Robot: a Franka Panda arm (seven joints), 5 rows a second.
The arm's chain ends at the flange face. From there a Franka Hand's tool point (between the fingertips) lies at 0.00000 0.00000 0.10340 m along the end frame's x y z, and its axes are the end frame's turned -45 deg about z.
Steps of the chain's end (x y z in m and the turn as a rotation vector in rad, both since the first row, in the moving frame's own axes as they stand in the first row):
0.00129 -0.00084 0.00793 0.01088 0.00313 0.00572
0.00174 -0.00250 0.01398 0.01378 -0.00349 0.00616
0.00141 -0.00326 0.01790 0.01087 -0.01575 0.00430
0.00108 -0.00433 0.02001 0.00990 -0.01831 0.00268
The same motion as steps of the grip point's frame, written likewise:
0.00253 -0.00025 0.00792 0.00548 0.00991 0.00572
0.00375 -0.00180 0.01397 0.01221 0.00728 0.00616
0.00295 -0.00326 0.01788 0.01882 -0.00345 0.00430
0.00321 -0.00436 0.01999 0.01995 -0.00595 0.00268

